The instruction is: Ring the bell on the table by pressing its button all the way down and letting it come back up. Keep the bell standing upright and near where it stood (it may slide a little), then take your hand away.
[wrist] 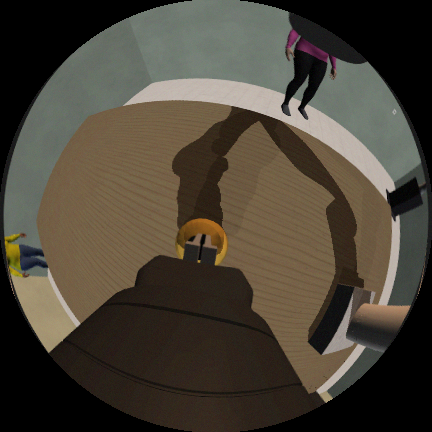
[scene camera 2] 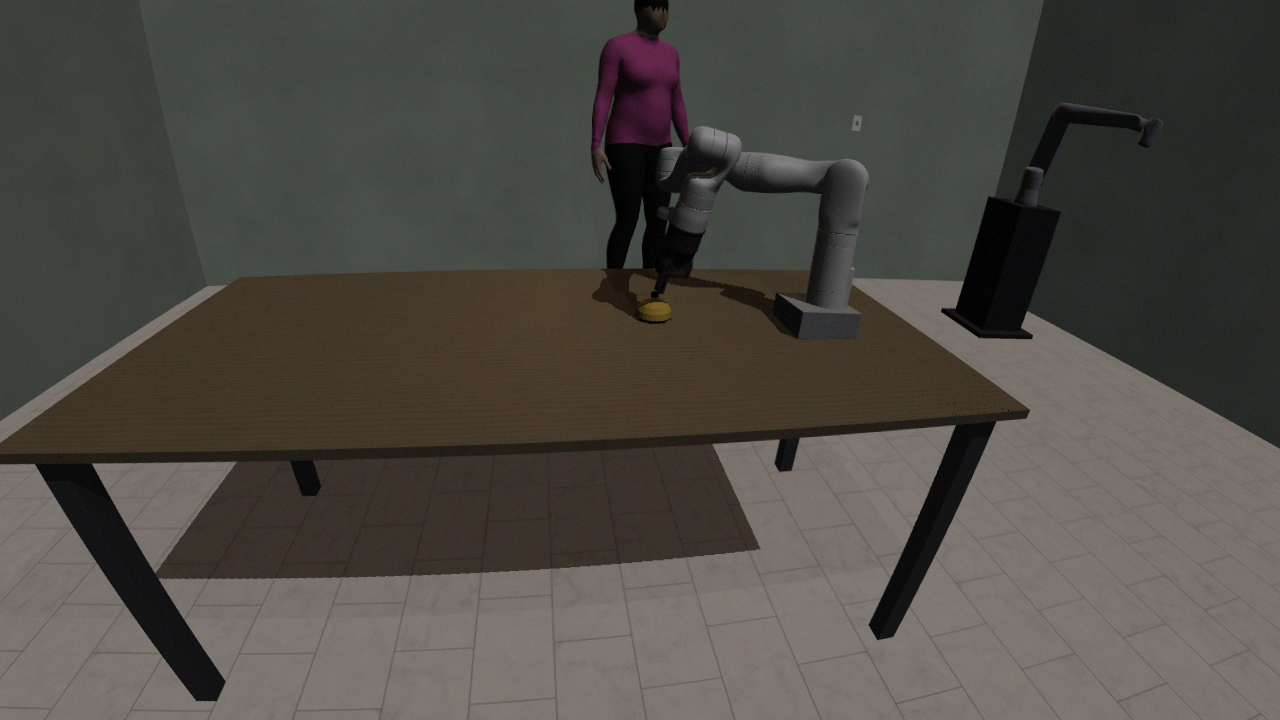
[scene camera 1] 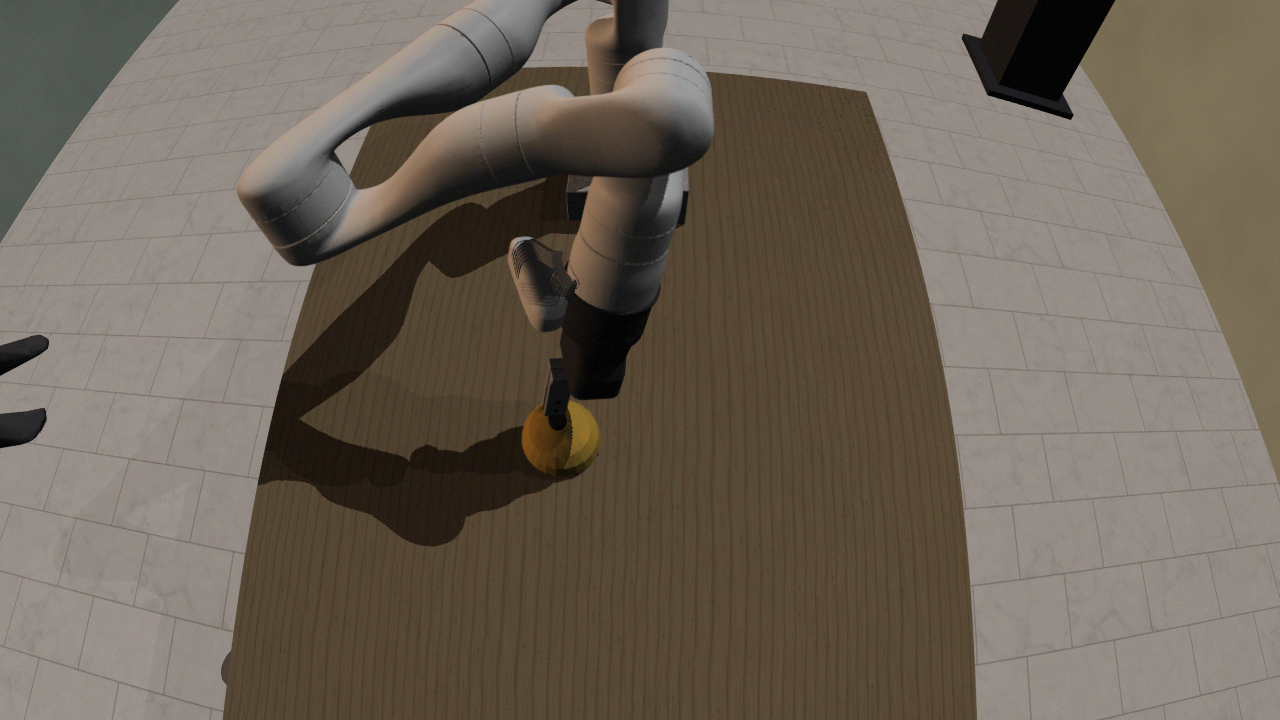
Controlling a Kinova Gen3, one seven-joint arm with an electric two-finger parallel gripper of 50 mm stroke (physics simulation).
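Places are measured from the arm's base along level axes (x ahead, y left, z up), in millimetres.
Pixels of known places: gripper, between the fingertips: (wrist: pixel 202 242) (scene camera 2: pixel 658 291) (scene camera 1: pixel 553 409); arm's base, origin of its link: (wrist: pixel 357 321) (scene camera 2: pixel 823 302).
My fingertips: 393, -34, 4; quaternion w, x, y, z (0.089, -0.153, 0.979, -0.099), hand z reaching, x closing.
Observation:
Ahead of a thing's pixels: the offset from my fingertips to its middle, as dx, dy, dz. Level surfaces: height alone.
The bell, a yellow-orange dome {+9, +5, -32} (scene camera 1: pixel 572 447) (scene camera 2: pixel 654 312) (wrist: pixel 217 235), stands upright on the wooden table {dz -63} (scene camera 1: pixel 760 537) (scene camera 2: pixel 447 376) (wrist: pixel 110 175). Its small black button {+9, +5, -6} (scene camera 1: pixel 557 420) (scene camera 2: pixel 654 294) sits on top of the dome. My gripper (scene camera 1: pixel 554 411) (scene camera 2: pixel 658 290) (wrist: pixel 202 242) is shut with nothing between its fingers. Its tips are right at the top of the button and seem to touch it; whether the button is pressed down cannot be told. In the wrist view the fingertips cover most of the button and part of the dome.
The arm's grey base block (scene camera 2: pixel 827 323) (wrist: pixel 330 320) stands on the table to the bell's right in scene camera 2. A person in a magenta top (scene camera 2: pixel 642 89) (wrist: pixel 311 50) stands behind the table. A black pedestal (scene camera 2: pixel 1006 264) with another arm stands off to the right.

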